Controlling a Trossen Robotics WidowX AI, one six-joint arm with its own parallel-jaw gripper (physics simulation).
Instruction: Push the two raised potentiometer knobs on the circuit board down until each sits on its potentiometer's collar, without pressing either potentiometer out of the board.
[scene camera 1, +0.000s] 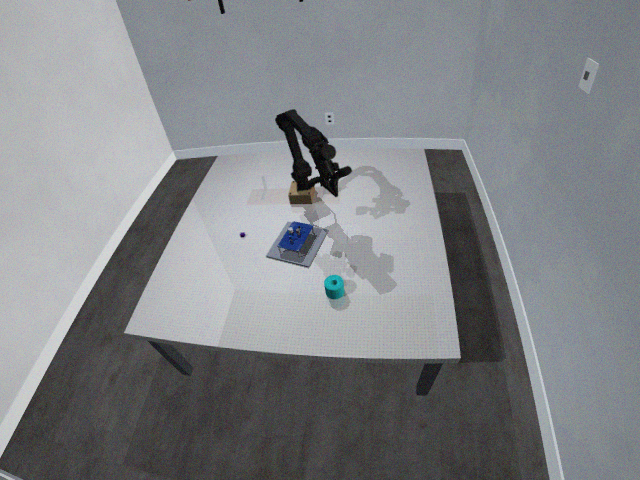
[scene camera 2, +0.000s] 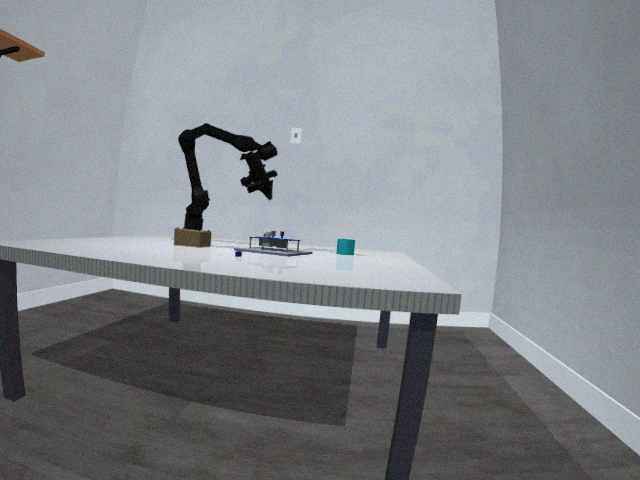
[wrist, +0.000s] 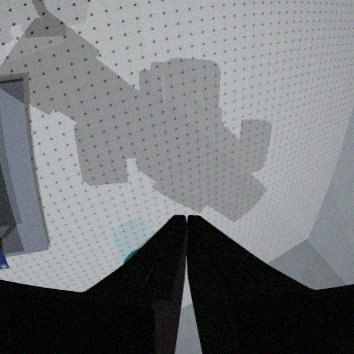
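Where they show: gripper, between the fingertips: (scene camera 1: 336, 196) (scene camera 2: 270, 199) (wrist: 185, 226); arm's base, origin of its link: (scene camera 1: 303, 186) (scene camera 2: 192, 229).
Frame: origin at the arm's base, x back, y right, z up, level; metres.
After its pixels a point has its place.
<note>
The blue circuit board (scene camera 1: 288, 243) {z -0.011, x -0.368, y 0.079 m} (scene camera 2: 284, 238) {z -0.012, x -0.363, y 0.070 m} stands on thin posts above a grey base plate (scene camera 1: 275, 253) {z -0.054, x -0.376, y 0.143 m} (scene camera 2: 305, 253) {z -0.057, x -0.442, y 0.063 m} on the table. In the wrist view a corner of the board (wrist: 3, 261) {z -0.012, x -0.409, y 0.035 m} and part of the plate (wrist: 37, 220) {z -0.053, x -0.419, y -0.014 m} show at the left edge. Small parts stand up from the board; in scene camera 2 a blue knob (scene camera 2: 282, 234) {z 0.006, x -0.355, y 0.072 m} shows on top, beside grey parts. Which parts are the two knobs, and how far each is raised, is too small to tell. My gripper (scene camera 1: 336, 194) {z 0.139, x -0.291, y -0.144 m} (scene camera 2: 270, 197) {z 0.139, x -0.291, y -0.144 m} (wrist: 185, 226) {z 0.139, x -0.291, y -0.144 m} is shut and empty, high above the table, off to the board's side.
A teal cylinder (scene camera 1: 334, 287) {z -0.001, x -0.630, y -0.087 m} (scene camera 2: 345, 246) {z -0.029, x -0.600, y -0.052 m} stands on the table (scene camera 1: 392, 330) {z -0.061, x -0.807, y -0.269 m} (scene camera 2: 129, 258) {z -0.061, x 0.008, y 0.584 m}; its edge (wrist: 131, 256) shows behind a finger in the wrist view. A small dark purple object (scene camera 1: 242, 234) {z -0.048, x -0.236, y 0.300 m} (scene camera 2: 238, 253) {z -0.052, x -0.233, y 0.312 m} lies beside the plate. The arm's wooden base block (scene camera 1: 301, 195) {z -0.008, x -0.063, y 0.013 m} (scene camera 2: 192, 237) {z -0.027, x -0.021, y 0.071 m} is behind the board.
</note>
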